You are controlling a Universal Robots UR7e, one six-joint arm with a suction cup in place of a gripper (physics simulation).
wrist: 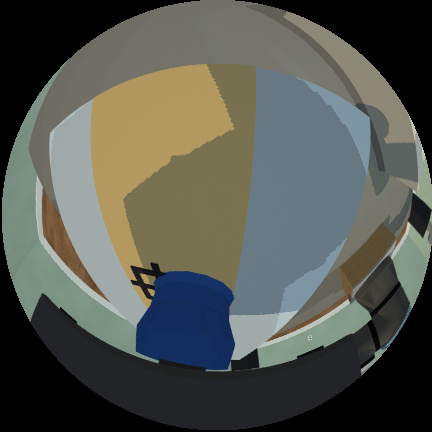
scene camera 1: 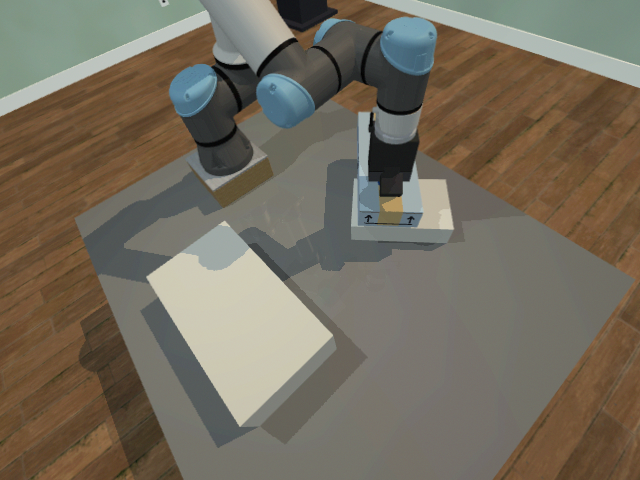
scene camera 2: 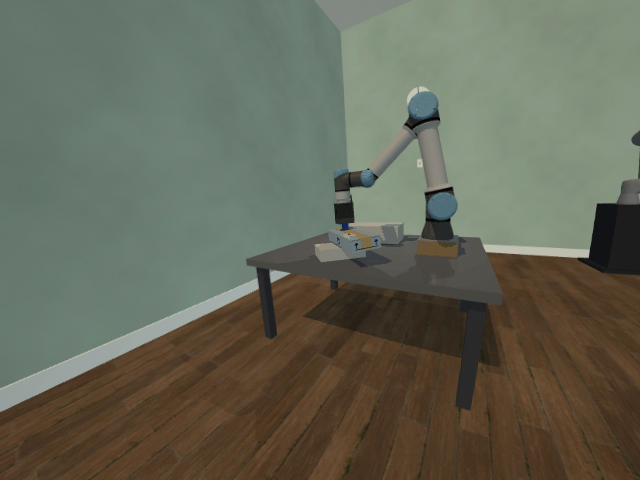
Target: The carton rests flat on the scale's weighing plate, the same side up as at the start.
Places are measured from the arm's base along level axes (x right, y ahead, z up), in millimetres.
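Pixels of known places: end effector, tool point: (wrist: pixel 193 276); arm's base, origin of the base link: (wrist: pixel 372 277) (scene camera 1: pixel 227 157) (scene camera 2: pixel 437 237).
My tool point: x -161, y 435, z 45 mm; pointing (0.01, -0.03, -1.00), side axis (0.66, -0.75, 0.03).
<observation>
Ahead of a thing's pixels: the offset from my tool point to its middle. Level surfaces: height alone.
The carton @(dx -69, dy -55, dz -15 mm) (scene camera 1: pixel 412 201) (scene camera 2: pixel 356 241) (wrist: pixel 300 175) is pale blue with a tan tape band along its top. It looks level, its end-face arrows pointing up. It lies across the smaller cream block @(dx -31, dy +26, dz -84 mm) (scene camera 1: pixel 436 206) (scene camera 2: pixel 330 253), its far part sticking out past that block. Its underside looks on or very close to the block's top; contact is hidden. A larger cream slab @(dx +411, dy -43, dz -67 mm) (scene camera 1: pixel 237 325) (scene camera 2: pixel 397 233) (wrist: pixel 380 90) stands apart. No markings show which is the scale. My gripper (scene camera 1: pixel 391 194) (scene camera 2: pixel 344 226) (wrist: pixel 185 320) has its blue suction cup against the carton's top, off centre, and holds it.
The grey table @(dz -121 mm) (scene camera 1: pixel 465 361) (scene camera 2: pixel 439 279) carries both cream pieces. My arm's base stands on a wooden block (scene camera 1: pixel 242 187) (scene camera 2: pixel 438 248) (wrist: pixel 367 260) at one side. A green wall (scene camera 2: pixel 180 155) rises beyond the table's edge in the scene camera 2 view.
</observation>
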